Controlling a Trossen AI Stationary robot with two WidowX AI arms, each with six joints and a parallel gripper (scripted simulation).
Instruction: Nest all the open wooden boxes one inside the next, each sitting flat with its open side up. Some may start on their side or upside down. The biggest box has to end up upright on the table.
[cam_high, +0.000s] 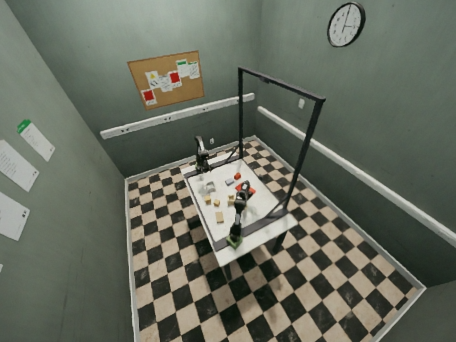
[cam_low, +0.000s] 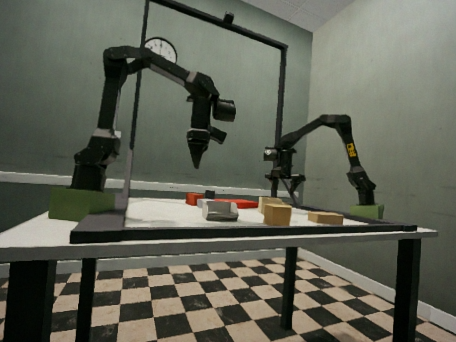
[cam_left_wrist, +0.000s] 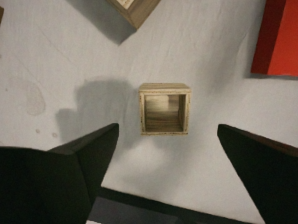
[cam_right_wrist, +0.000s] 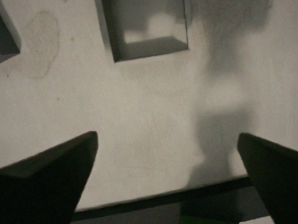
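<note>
My right gripper is now 160 mm above the grey open box and 80 mm to the right of it. Round my right hand: flat red block (320 mm behind, 280 mm to the left, 170 mm below); grey block (210 mm behind, 170 mm below, 100 mm to the left); flat brown box (470 mm to the left, 170 mm below, 50 mm ahead).
</note>
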